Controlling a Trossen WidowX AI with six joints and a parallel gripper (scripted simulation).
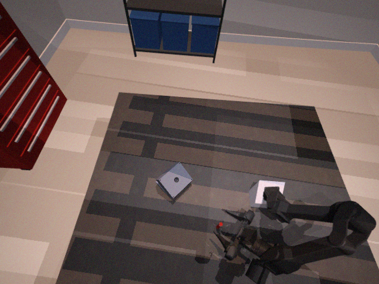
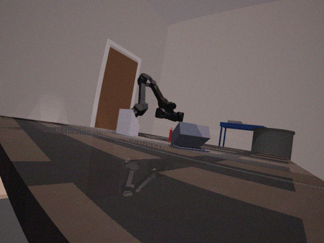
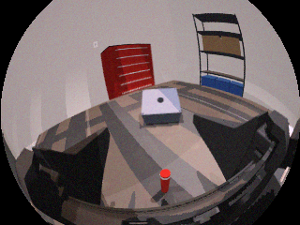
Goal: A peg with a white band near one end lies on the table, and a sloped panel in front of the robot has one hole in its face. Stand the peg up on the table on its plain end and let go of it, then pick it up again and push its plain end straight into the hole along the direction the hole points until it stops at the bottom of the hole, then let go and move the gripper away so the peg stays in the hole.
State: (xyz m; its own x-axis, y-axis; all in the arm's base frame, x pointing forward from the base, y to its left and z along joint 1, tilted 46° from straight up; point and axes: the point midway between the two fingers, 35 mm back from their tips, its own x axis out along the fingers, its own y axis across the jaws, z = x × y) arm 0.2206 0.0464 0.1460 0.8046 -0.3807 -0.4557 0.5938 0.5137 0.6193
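Right now my gripper tip is 90 mm above the red peg and 20 mm past it. Also, from my gripper tip: sloped grey panel (200 mm to the right, 180 mm ahead, 100 mm below).
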